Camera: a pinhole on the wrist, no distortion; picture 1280 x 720 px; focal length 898.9 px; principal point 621.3 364.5 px. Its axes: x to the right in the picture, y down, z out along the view. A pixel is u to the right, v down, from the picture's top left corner.
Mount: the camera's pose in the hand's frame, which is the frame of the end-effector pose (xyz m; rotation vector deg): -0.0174 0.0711 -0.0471 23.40 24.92 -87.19
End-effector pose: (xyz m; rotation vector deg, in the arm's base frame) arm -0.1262 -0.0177 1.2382 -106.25 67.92 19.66
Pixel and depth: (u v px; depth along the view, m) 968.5 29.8 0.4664
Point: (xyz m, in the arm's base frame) 0.1096 0.3485 1.3732
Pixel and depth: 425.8 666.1 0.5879
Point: 0.1807 0.2998 0.8835
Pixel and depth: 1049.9 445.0 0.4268
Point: 0.2036 0.1844 1.2671
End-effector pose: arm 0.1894 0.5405 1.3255 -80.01 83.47 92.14
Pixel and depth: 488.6 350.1 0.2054
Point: 0.1553 0.6824 1.3195
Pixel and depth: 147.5 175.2 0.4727
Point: 0.0284 1.0126 1.3780
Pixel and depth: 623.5 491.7 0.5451
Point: 0.2200 0.9711 1.1315
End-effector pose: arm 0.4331 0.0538 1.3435 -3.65 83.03 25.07
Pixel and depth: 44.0 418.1 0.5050
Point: 0.9257 0.3098 1.4174
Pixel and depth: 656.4 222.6 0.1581
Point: 0.5169 0.0556 1.3898
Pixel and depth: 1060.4 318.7 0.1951
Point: 0.5355 -0.0324 1.3516
